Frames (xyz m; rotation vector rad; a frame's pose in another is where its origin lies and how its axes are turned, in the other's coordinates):
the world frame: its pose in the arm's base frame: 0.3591 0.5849 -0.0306 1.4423 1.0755 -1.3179
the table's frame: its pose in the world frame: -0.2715 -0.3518 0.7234 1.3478 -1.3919 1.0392
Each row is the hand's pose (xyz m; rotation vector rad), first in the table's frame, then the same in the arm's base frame.
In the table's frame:
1: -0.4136 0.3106 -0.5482 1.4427 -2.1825 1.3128
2: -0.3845 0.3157 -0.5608 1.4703 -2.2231 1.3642
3: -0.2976 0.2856 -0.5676 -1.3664 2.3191 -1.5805
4: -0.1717 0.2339 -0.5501 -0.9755 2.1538 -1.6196
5: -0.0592 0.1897 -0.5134 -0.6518 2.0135 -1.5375
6: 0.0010 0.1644 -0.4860 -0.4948 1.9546 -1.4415
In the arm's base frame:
1: 0.5011 0.0534 0.5172 1.3404 2.1097 -0.2377
2: 0.4990 0.0215 0.5201 1.3825 2.0595 -0.2997
3: 0.4662 -0.0567 0.4840 1.6172 1.9211 -0.4058
4: 0.3944 -0.1571 0.4239 1.9541 1.6349 -0.5142
5: 0.3114 -0.2373 0.3725 2.1836 1.2871 -0.5749
6: 0.2601 -0.2765 0.3435 2.2598 1.0722 -0.5790

